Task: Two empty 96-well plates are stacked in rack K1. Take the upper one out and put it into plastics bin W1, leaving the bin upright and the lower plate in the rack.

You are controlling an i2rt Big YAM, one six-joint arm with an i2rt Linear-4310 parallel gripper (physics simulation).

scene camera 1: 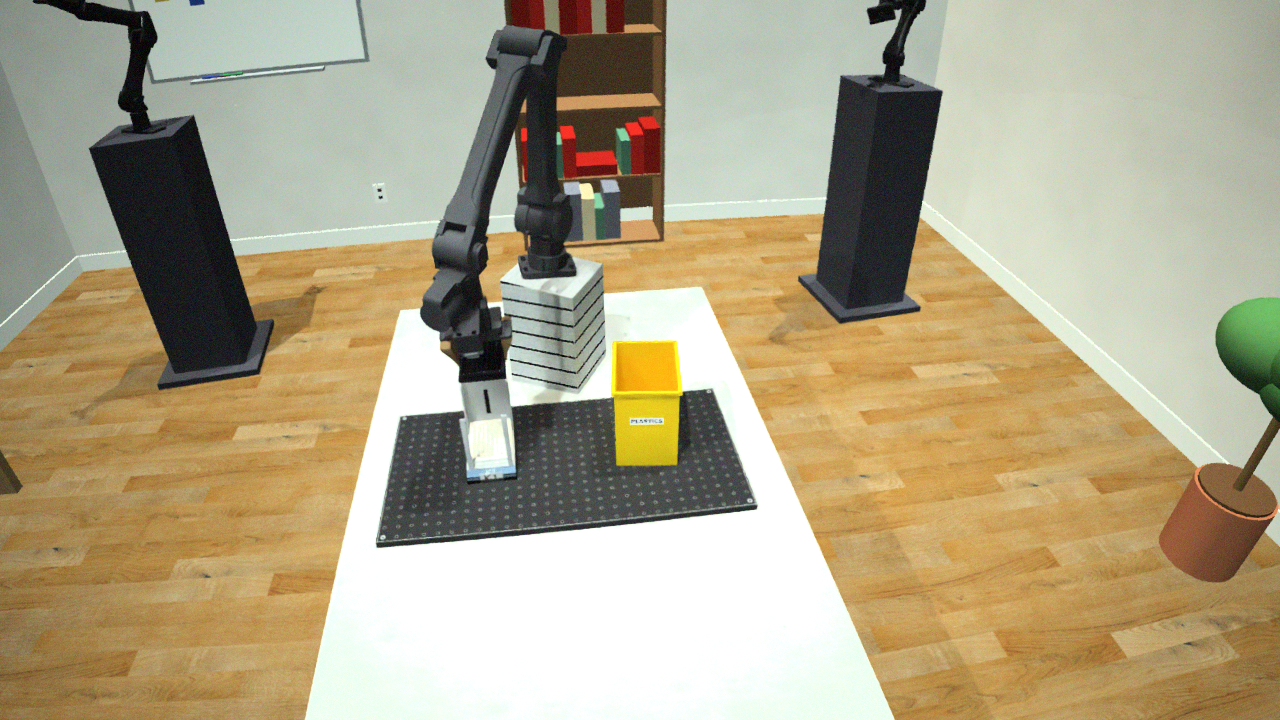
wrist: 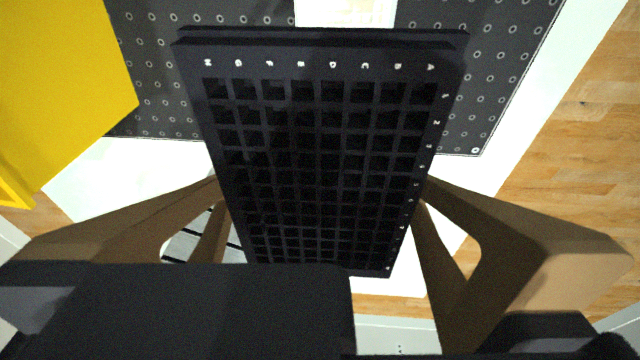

my gripper: scene camera 1; wrist
black 96-well plate: scene camera 1; wrist
same spot on black 96-well plate: (scene camera 1: 491, 365) = (wrist: 264, 123)
same spot on my gripper: (wrist: 100, 281) = (scene camera 1: 497, 338)
